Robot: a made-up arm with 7 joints.
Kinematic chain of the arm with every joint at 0, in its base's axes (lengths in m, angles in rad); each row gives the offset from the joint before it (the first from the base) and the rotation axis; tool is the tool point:
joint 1: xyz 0 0 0.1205 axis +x
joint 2: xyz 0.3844 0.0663 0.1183 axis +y
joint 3: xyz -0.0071 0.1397 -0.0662 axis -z
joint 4: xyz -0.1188 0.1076 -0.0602 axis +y
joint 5: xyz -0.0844 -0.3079 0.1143 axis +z
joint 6: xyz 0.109 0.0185 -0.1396 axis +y
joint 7: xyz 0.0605 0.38 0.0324 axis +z
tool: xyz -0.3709 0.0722 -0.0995
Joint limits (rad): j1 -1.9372..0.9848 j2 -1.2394..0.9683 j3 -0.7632..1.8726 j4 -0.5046..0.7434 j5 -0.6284..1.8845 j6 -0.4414..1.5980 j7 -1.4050..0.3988
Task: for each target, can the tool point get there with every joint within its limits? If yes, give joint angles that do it. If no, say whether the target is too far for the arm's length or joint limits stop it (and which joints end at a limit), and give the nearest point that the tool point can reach.
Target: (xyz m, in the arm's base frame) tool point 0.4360 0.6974 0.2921
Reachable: yes | joints -0.0772 -0.7428 1.1551 0.0794 0.1086 0.8256 -0.1303
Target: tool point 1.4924 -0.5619 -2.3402
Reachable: no: too far | nearest point 0.8561 -0.2596 -1.0165 | short by 1.499 m
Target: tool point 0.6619 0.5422 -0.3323
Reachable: yes | joints -0.8089 -0.6445 0.6905 0.1230 -0.1391 0.1136 -0.7978
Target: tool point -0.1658 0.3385 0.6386
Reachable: yes | joints -0.0003 0.0494 0.2925 0.5486 1.1726 1.1224 -0.3263
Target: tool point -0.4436 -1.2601 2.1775
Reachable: no: too far | nearest point -0.0535 -0.4985 1.1218 | short by 1.359 m
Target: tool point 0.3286 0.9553 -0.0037
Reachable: yes | joints 0.0892 0.2101 1.5003 -0.0813 0.8894 -0.2469 -0.3492
